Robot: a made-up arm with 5 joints.
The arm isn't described. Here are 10 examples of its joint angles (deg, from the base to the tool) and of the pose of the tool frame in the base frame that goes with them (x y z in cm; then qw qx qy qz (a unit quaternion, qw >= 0)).
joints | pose
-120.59 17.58 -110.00 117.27 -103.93 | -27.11 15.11 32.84 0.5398 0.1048 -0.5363 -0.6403
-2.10 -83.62 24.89 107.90 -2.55 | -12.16 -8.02 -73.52 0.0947 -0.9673 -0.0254 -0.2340
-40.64 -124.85 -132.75 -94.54 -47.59 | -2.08 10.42 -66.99 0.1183 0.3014 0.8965 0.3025
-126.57 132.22 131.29 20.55 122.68 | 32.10 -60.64 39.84 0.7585 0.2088 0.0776 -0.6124
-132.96 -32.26 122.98 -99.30 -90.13 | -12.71 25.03 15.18 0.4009 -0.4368 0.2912 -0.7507
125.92 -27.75 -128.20 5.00 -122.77 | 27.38 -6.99 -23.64 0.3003 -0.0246 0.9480 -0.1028
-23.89 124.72 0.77 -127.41 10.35 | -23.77 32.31 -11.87 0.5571 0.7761 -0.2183 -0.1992
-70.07 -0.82 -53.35 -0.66 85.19 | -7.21 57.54 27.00 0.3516 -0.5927 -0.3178 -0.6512
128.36 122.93 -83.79 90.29 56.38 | 15.61 -43.67 -27.48 0.0978 -0.7705 0.4774 -0.4110
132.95 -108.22 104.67 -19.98 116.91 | -23.64 1.48 -94.53 0.0159 0.8908 0.1763 -0.4185
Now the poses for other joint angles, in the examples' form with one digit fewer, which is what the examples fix.
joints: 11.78 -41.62 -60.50 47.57 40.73
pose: -52.0 -40.5 13.5 0.635 0.416 -0.197 -0.621
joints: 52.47 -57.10 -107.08 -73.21 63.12
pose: 26.3 -0.2 24.7 0.900 -0.361 0.172 0.171
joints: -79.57 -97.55 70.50 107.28 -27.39
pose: 3.9 -10.3 -49.7 0.338 0.495 -0.404 0.691
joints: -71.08 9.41 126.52 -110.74 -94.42
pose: -5.8 8.7 34.0 0.594 -0.731 0.148 -0.303
